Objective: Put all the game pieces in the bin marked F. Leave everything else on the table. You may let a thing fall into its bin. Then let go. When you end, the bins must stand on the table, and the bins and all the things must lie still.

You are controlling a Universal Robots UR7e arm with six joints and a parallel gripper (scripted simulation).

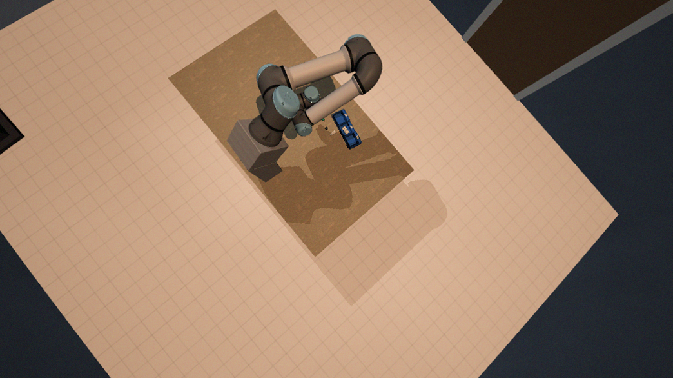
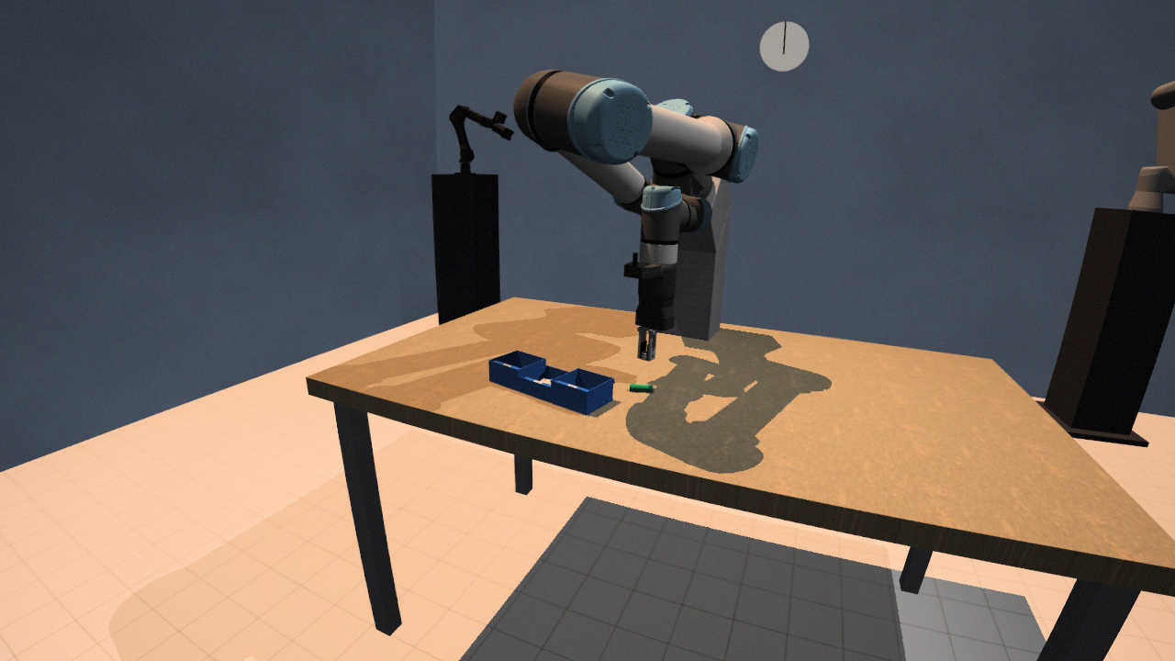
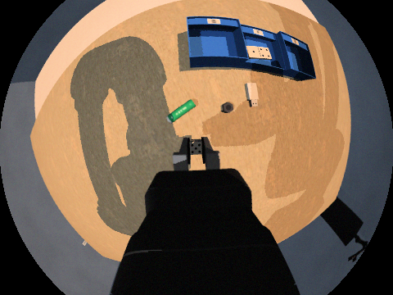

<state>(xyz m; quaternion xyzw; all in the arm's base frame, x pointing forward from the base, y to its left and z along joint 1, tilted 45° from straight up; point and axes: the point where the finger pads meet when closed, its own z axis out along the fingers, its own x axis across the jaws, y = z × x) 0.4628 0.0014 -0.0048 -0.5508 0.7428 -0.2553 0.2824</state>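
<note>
The blue bin is 12 cm ahead of my hand, 17 cm to the right of it and 5 cm below it. From my hand the other things lie so: green cylinder 5 cm ahead, 1 cm to the left, 6 cm below; black piece 3 cm ahead, 7 cm to the right, 7 cm below; pale cube 1 cm below.
</note>
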